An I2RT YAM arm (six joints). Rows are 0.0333 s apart.
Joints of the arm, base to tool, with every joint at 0 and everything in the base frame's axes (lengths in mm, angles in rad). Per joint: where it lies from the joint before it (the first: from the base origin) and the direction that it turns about. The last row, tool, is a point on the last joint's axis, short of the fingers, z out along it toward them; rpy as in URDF.
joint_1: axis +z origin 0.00 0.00 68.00
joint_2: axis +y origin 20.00 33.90 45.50
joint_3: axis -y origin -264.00 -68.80 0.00
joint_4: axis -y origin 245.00 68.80 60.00
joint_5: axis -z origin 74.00 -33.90 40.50
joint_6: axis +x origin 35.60 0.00 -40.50
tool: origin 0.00 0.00 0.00 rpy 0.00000 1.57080 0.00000
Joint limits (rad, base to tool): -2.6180..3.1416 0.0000..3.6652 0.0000..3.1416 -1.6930..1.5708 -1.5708..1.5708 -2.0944..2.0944
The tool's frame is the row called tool.
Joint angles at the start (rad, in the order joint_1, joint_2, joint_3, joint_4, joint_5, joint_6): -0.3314, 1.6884, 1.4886, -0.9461, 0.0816, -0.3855
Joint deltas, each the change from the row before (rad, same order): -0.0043, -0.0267, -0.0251, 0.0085, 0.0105, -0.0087; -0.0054, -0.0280, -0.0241, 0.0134, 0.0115, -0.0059; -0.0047, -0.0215, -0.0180, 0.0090, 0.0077, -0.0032; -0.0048, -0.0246, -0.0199, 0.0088, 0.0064, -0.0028; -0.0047, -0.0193, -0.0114, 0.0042, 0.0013, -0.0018; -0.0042, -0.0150, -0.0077, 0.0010, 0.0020, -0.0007; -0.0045, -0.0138, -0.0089, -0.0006, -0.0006, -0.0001; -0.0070, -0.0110, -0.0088, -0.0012, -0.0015, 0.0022
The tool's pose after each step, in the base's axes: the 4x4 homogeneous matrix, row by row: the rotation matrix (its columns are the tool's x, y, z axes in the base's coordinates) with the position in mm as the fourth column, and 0 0 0 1 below. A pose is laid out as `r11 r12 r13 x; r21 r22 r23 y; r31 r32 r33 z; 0 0 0 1`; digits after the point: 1 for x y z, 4 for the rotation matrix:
-0.9306 0.0078 0.3659 321.9; -0.0804 0.9710 -0.2251 -115.8; -0.3571 -0.2389 -0.9030 287.7; 0 0 0 1
-0.9269 0.0155 0.3750 315.8; -0.0821 0.9666 -0.2429 -116.0; -0.3663 -0.2559 -0.8946 290.1; 0 0 0 1
-0.9241 0.0229 0.3814 310.9; -0.0816 0.9634 -0.2555 -116.2; -0.3733 -0.2672 -0.8884 291.9; 0 0 0 1
-0.9208 0.0306 0.3889 305.3; -0.0810 0.9602 -0.2673 -116.1; -0.3816 -0.2776 -0.8816 294.0; 0 0 0 1
-0.9170 0.0371 0.3971 301.0; -0.0799 0.9584 -0.2740 -116.2; -0.3908 -0.2830 -0.8759 296.7; 0 0 0 1
-0.9146 0.0434 0.4020 297.4; -0.0776 0.9569 -0.2800 -116.4; -0.3968 -0.2873 -0.8718 298.9; 0 0 0 1
-0.9133 0.0486 0.4044 293.8; -0.0743 0.9564 -0.2826 -116.5; -0.4005 -0.2881 -0.8698 300.3; 0 0 0 1
-0.9130 0.0570 0.4039 290.3; -0.0661 0.9564 -0.2844 -117.5; -0.4025 -0.2864 -0.8695 300.8; 0 0 0 1

